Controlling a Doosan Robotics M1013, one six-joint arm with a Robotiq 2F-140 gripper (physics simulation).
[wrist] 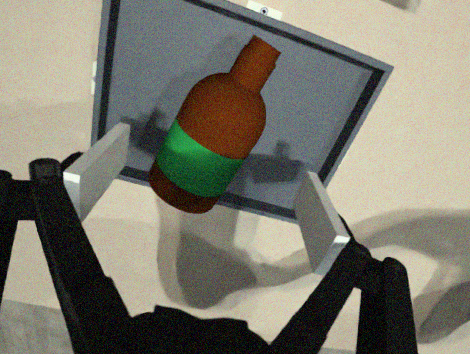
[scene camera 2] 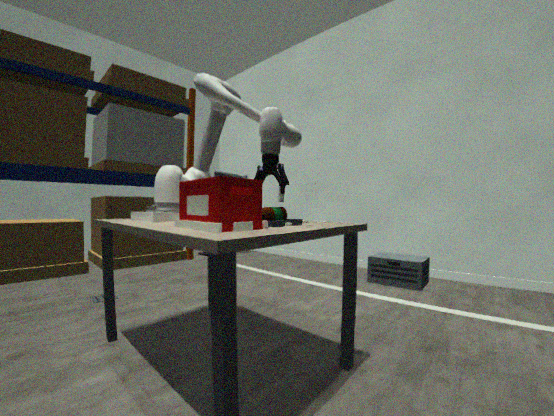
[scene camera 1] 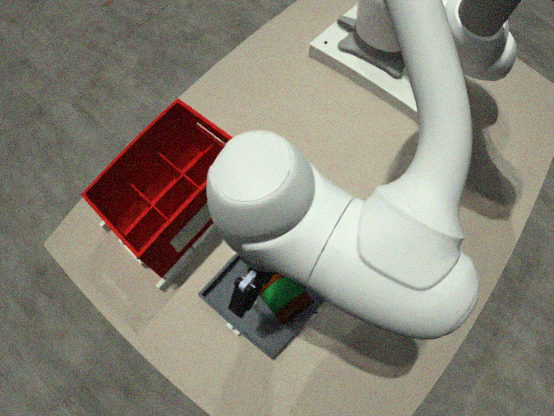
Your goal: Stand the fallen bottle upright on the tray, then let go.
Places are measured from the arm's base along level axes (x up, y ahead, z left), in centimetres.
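Pixels of known places: gripper, fingertip midpoint: [wrist: 217, 166] [scene camera 2: 269, 201] [scene camera 1: 277, 276]; arm's base at its link origin: [scene camera 2: 167, 212] [scene camera 1: 380, 44].
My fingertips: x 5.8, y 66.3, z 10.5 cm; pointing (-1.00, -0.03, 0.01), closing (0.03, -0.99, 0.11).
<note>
For each thing: its middle in the pictures, then the offset to it from my fingertips.
- brown bottle at the middle of its body: [wrist: 219, 124] [scene camera 1: 273, 280] [scene camera 2: 268, 215] dx -6.1, dy +0.1, dz -1.1 cm
- tray at the middle of its body: [wrist: 228, 118] [scene camera 1: 277, 281] [scene camera 2: 267, 221] dx -9.0, dy -0.7, dz -0.8 cm
- red crate at the middle of its body: [scene camera 1: 168, 190] [scene camera 2: 219, 204] dx -1.5, dy -2.8, dz -27.5 cm
The brown bottle [scene camera 1: 285, 297] [scene camera 2: 276, 213] [wrist: 215, 132] with a green band lies on its side on the tray [scene camera 1: 275, 347] [scene camera 2: 295, 221] [wrist: 330, 95]. In the wrist view its neck points to the upper right and its base overlaps the near rim. My gripper [scene camera 2: 270, 192] [wrist: 217, 166] is open and empty, pointing down above the bottle. In the wrist view the pads stand wide apart, one to each side of the bottle's lower part. In scene camera 1 the arm hides part of the gripper; in scene camera 2 the crate hides part of the bottle and tray.
A red crate [scene camera 1: 155, 262] [scene camera 2: 225, 200] with inner dividers stands on the table [scene camera 1: 125, 310] [scene camera 2: 290, 241] beside the tray. The arm's white base plate [scene camera 1: 350, 65] is on the table further back. A grey box [scene camera 2: 398, 272] stands on the floor beyond the table.
</note>
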